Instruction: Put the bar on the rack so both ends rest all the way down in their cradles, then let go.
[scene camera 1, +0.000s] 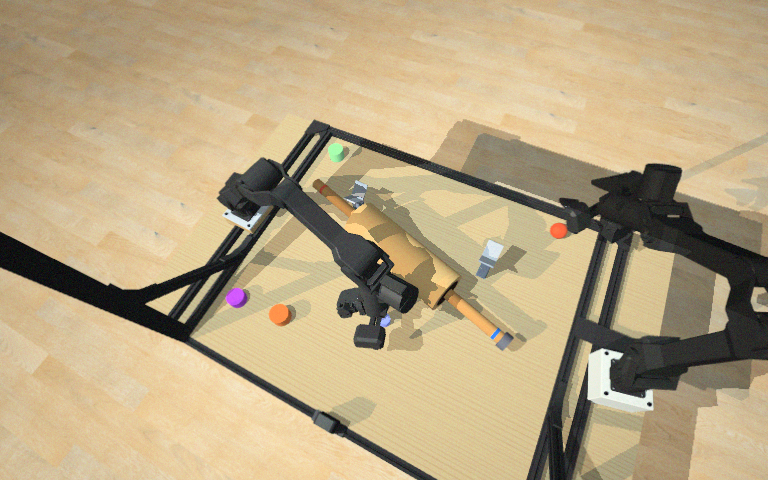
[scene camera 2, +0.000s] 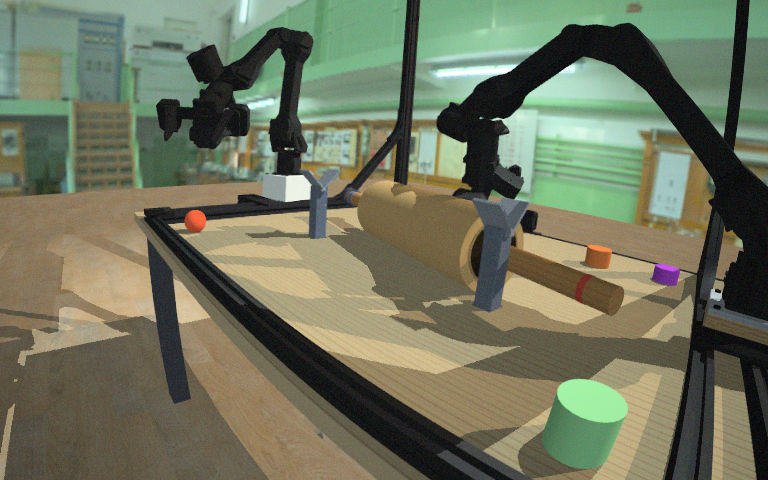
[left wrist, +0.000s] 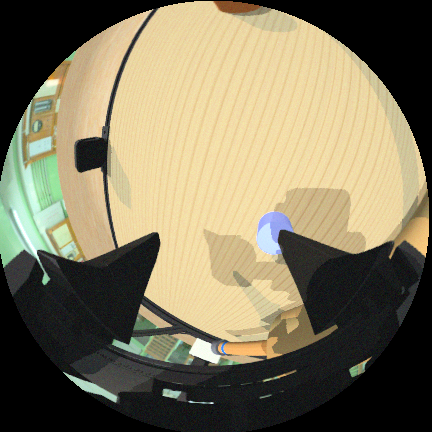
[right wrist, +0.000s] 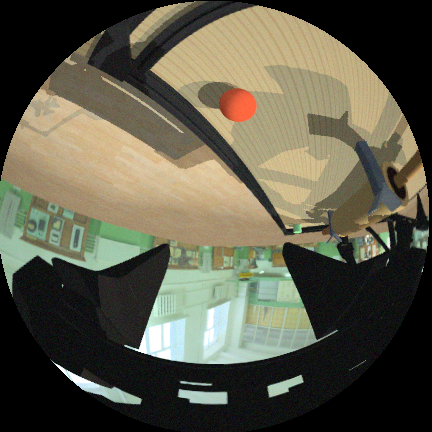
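Observation:
The bar, a wooden rod through a thick tan roller, lies slanted beside the rack, out of both cradles. One end has a red band, the other a blue band and grey cap. The rack is two grey Y-topped posts: one close beside the red-banded side, contact unclear, and one apart from the blue-banded end. My left gripper is open and empty beside the roller, its tips hidden in scene camera 2. My right gripper is open and empty, high near the table edge.
A small blue cylinder lies under my left gripper. Orange and purple cylinders stand farther left. A green cylinder stands near a corner, a red ball below my right gripper. Black rails edge the table.

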